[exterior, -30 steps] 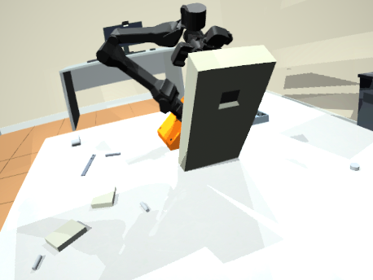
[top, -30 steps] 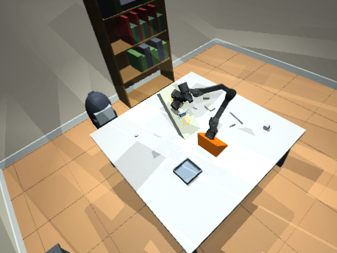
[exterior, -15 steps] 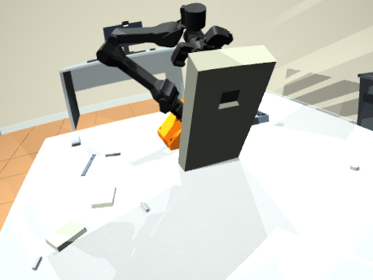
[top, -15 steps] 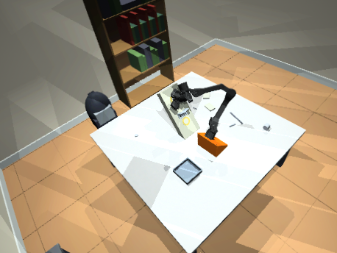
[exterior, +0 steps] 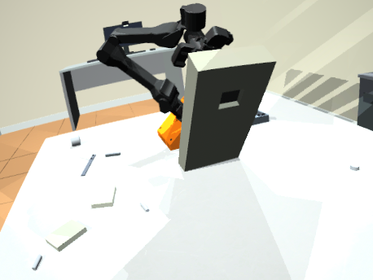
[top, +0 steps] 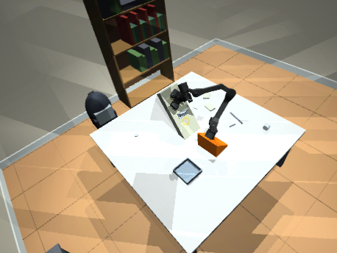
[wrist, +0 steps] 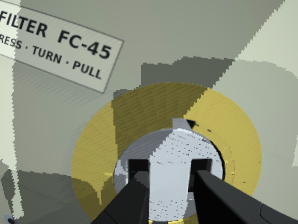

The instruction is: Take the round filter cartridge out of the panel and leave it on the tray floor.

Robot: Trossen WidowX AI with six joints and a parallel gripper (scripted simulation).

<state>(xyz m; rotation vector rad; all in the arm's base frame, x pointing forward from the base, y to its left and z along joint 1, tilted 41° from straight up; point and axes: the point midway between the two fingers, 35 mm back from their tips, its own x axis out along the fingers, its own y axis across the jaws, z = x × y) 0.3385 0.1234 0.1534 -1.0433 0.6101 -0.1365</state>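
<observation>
Now: gripper tip 1 cm short of the round grey filter cartridge and 1 cm above it. The rest, counted from my gripper tip: blue-grey tray 41 cm behind, 29 cm to the left, 26 cm below; service panel 3 cm behind, 8 cm below.
</observation>
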